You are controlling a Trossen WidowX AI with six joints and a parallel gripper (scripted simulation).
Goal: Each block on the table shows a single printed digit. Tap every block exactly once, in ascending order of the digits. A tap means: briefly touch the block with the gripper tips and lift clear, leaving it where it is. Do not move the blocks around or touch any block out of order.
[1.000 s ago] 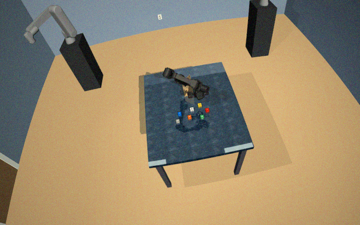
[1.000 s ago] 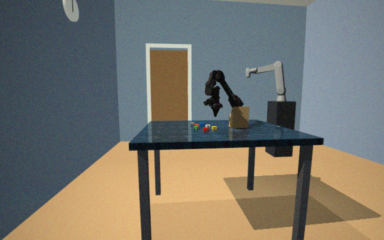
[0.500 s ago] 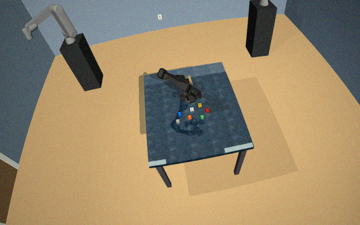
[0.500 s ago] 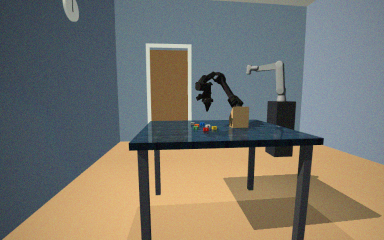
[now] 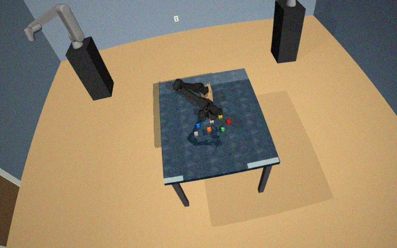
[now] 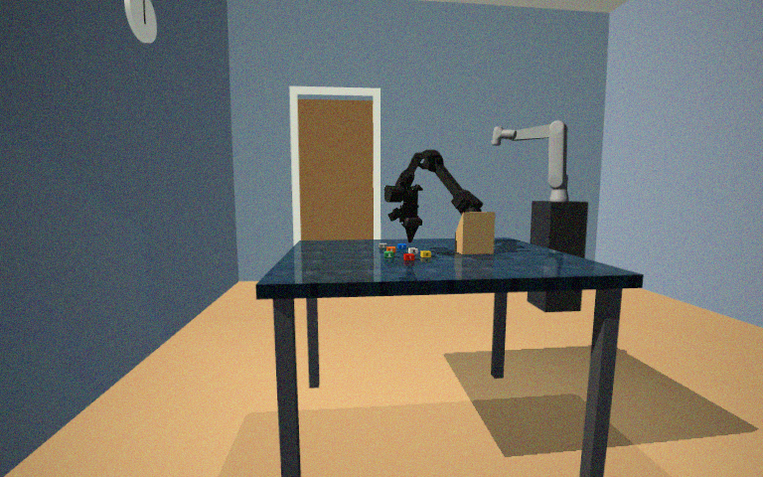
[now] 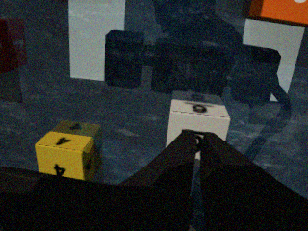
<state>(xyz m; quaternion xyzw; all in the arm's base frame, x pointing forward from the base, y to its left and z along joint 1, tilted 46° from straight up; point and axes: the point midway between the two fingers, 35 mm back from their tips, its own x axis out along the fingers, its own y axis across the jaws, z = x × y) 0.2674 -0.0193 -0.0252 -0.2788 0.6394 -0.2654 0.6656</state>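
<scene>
My gripper tip is now 10 mm past the white block and 30 mm above it. Also, from my gripper tip: orange block (70 mm ahead, 40 mm to the right, 30 mm below); green block (90 mm ahead, 80 mm to the left, 30 mm below); yellow block (50 mm behind, 80 mm to the left, 30 mm below).
</scene>
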